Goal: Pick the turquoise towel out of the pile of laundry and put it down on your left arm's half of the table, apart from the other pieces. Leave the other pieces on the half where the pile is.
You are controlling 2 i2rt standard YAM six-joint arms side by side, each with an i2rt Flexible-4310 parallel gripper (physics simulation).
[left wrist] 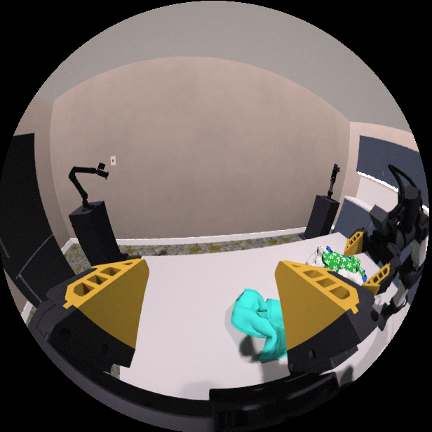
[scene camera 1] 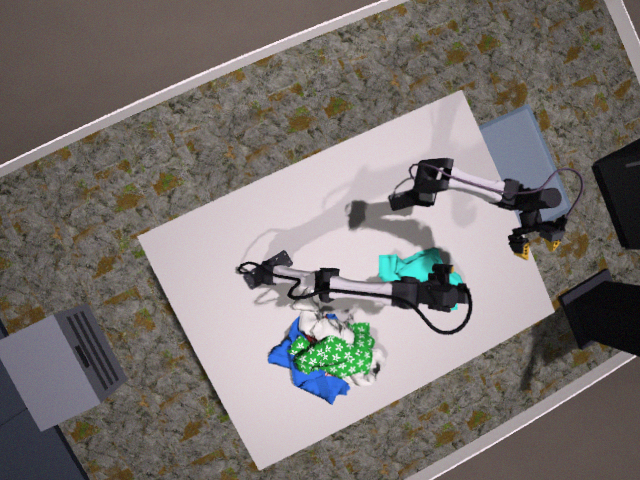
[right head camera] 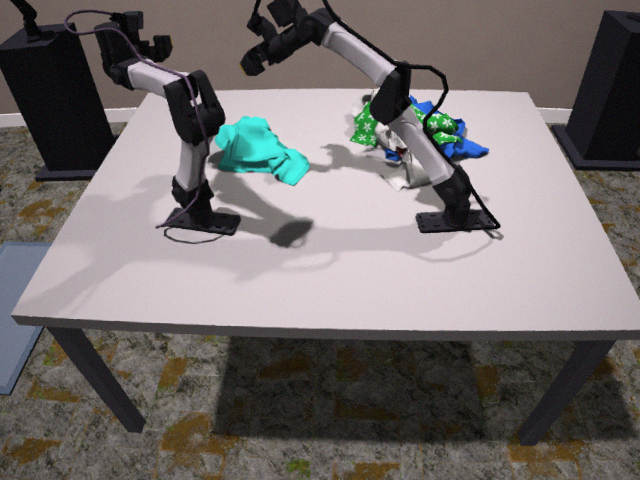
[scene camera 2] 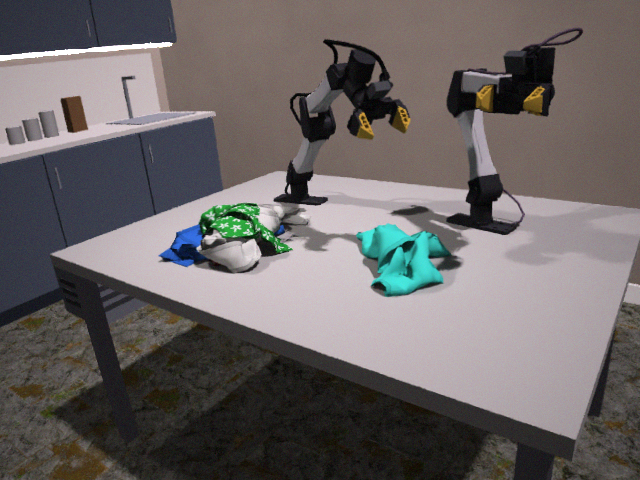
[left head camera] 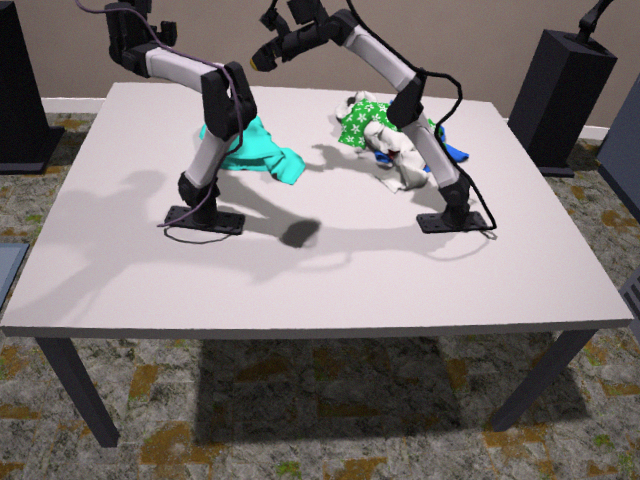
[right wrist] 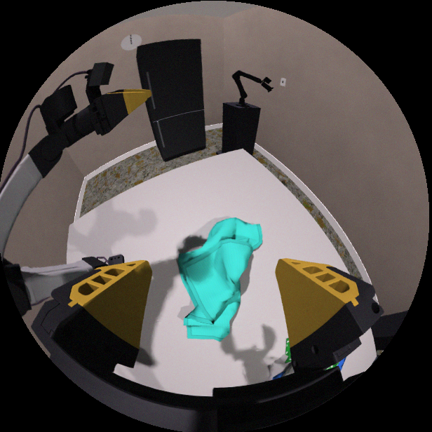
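Observation:
The turquoise towel (left head camera: 254,149) (right head camera: 258,149) (scene camera 1: 410,267) (scene camera 2: 405,258) (left wrist: 257,320) (right wrist: 217,280) lies crumpled on my left arm's half of the table, apart from the pile. In scene camera 1 my right arm hides part of it. My right gripper (scene camera 2: 383,128) (right wrist: 213,268) is open and empty, raised above the towel. My left gripper (scene camera 1: 538,252) (scene camera 2: 510,100) (left wrist: 211,269) is open and empty, held high near the table's short edge. The pile holds a green flowered piece (left head camera: 361,121) (scene camera 1: 336,356) (scene camera 2: 235,224), white pieces (left head camera: 400,160) (scene camera 2: 235,254) and a blue piece (scene camera 1: 320,384) (scene camera 2: 183,246).
The white table (left head camera: 320,289) (scene camera 1: 217,248) (scene camera 2: 413,351) carries both arm bases. In scene camera 1, my right arm's links pass between the towel and the pile, with the forearm reaching over the towel. A gap of table separates the towel from the pile.

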